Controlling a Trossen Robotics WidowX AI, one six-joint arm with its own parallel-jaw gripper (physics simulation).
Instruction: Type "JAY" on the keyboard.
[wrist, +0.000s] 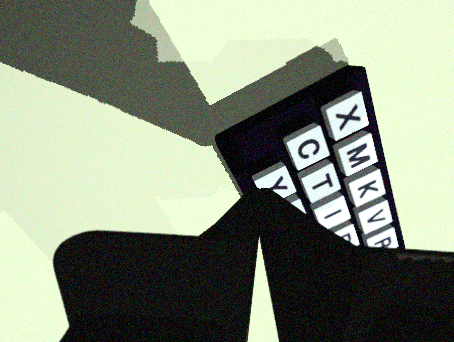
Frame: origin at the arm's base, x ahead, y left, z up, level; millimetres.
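Seen in the pictures: gripper, fingertip midpoint: (258, 197).
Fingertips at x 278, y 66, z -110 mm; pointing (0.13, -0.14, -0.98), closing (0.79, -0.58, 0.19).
Observation:
Offsets run from my fingertips to a thing's top centre. Level surfaces: height alone.
The black keyboard @(17 mm ahead, 77 mm right, 5 mm down) (260, 145) with white keys runs slantwise from the upper right down behind my gripper. The Y key @(9 mm ahead, 3 mm right, 5 mm down) (278, 181) shows right at the fingertips, its lower part covered by them. The C key @(29 mm ahead, 4 mm left, 5 mm down) (308, 149), T key @(26 mm ahead, 15 mm right, 5 mm down) (321, 181) and I key @(24 mm ahead, 34 mm right, 5 mm down) (330, 212) form the middle row. The X key @(49 mm ahead, 6 mm left, 5 mm down) (347, 117), M key @(46 mm ahead, 13 mm right, 5 mm down) (358, 154), K key @(43 mm ahead, 32 mm right, 5 mm down) (369, 188) and V key @(40 mm ahead, 51 mm right, 5 mm down) (376, 216) form the right row. My gripper (258, 197) is shut and empty. Whether its tips touch the Y key I cannot tell. The J and A keys do not show.
A pale table top @(21 mm down) (125, 165) surrounds the keyboard. A dark shadow (90, 55) crosses it from the upper left to the keyboard's left corner and along its upper end. The gripper's fingers hide the lower part of the keyboard.

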